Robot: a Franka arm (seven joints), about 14 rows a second.
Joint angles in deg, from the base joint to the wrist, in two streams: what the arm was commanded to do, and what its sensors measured. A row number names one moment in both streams.
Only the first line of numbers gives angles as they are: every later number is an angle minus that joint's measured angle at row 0.
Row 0, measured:
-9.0, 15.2, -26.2, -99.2, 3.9, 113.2, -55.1
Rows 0 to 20, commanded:
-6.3, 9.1, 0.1, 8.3, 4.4, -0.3, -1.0
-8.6, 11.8, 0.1, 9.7, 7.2, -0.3, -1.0
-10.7, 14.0, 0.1, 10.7, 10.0, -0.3, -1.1
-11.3, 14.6, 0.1, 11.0, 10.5, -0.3, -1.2
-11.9, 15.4, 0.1, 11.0, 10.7, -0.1, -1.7
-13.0, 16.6, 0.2, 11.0, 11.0, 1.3, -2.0
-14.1, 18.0, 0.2, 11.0, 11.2, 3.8, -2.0
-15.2, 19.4, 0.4, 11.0, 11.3, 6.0, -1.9
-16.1, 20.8, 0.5, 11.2, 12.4, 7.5, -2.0
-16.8, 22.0, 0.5, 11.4, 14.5, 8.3, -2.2
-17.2, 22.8, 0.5, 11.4, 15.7, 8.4, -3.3
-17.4, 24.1, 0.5, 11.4, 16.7, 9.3, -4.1
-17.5, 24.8, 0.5, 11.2, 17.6, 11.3, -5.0
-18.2, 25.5, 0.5, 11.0, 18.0, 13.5, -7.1
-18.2, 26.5, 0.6, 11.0, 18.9, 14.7, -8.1
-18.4, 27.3, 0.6, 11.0, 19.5, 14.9, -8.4
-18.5, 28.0, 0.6, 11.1, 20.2, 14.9, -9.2
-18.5, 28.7, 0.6, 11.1, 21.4, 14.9, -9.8
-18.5, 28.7, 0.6, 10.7, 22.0, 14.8, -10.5
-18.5, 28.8, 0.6, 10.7, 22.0, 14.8, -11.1
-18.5, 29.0, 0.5, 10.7, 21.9, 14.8, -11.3
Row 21, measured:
-17.5, 28.4, 0.0, 9.4, 20.5, 14.8, -9.0
